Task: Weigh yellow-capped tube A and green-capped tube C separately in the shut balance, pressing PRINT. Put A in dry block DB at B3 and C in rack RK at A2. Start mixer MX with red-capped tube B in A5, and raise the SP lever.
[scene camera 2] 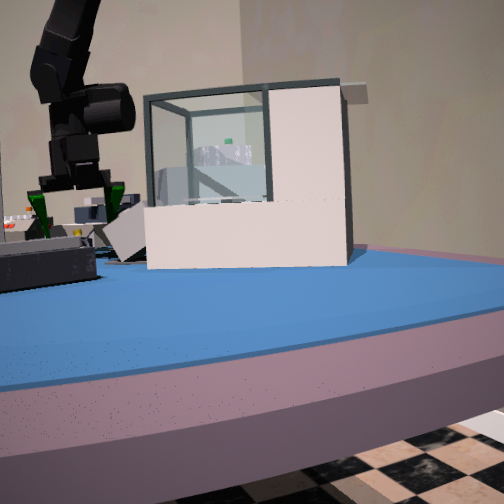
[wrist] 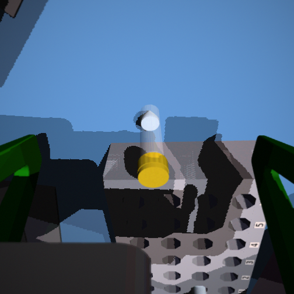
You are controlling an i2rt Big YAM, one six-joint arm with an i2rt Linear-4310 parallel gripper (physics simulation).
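Note:
The yellow-capped tube A [scene camera 2: 77, 232] [wrist: 153, 172] is between the spread green fingers, apart from both. In the wrist view its cap is nearest and its clear body points away past the edge of a grey block with numbered holes [wrist: 220, 252]; what supports it cannot be told. My gripper [scene camera 2: 79, 229] [wrist: 146, 147] is open. The balance [scene camera 2: 245, 235], white with glass panes, stands right of the gripper in the scene view. A green cap [scene camera 2: 228, 141] shows through its glass, above a pale ribbed shape. Red-capped tube B cannot be made out.
A dark low unit [scene camera 2: 50, 267] stands at the left, in front of the gripper. A grey tilted panel [scene camera 2: 125, 232] adjoins the balance's left side. An orange cap [scene camera 2: 28, 209] and a dark blue-grey device [scene camera 2: 90, 214] show farther back. The blue mat [scene camera 2: 250, 305] lies on the table.

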